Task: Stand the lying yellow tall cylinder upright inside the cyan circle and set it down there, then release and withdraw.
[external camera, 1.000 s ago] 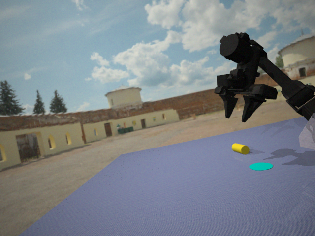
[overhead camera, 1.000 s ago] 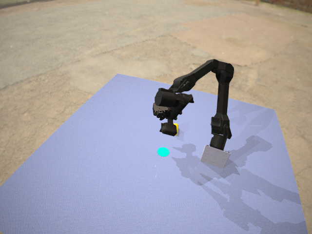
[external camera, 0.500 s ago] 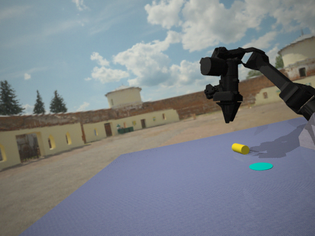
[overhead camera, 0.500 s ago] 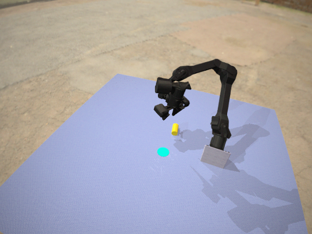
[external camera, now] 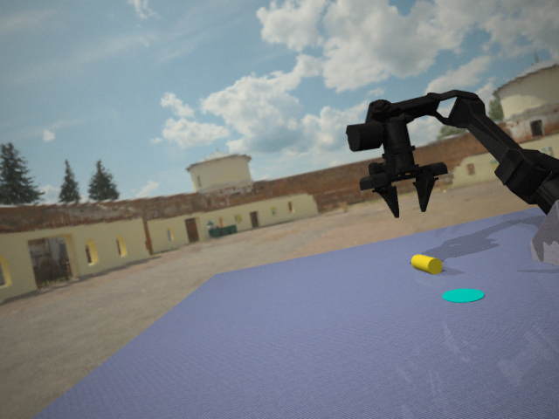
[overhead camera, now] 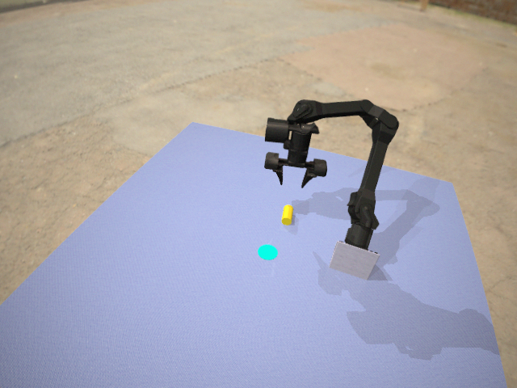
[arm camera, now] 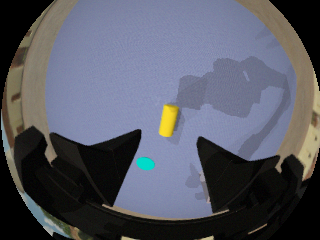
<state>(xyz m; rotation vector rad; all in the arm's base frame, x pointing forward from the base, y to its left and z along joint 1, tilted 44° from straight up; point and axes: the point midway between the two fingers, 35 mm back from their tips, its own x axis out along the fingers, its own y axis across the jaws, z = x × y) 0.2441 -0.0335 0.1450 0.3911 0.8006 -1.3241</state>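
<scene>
The yellow cylinder is 11 cm below my gripper tip, 2 cm to the left of it and 1 cm behind it. From my gripper tip the other things lie so: cyan circle (19 cm to the left, 12 cm below, 1 cm behind).
</scene>
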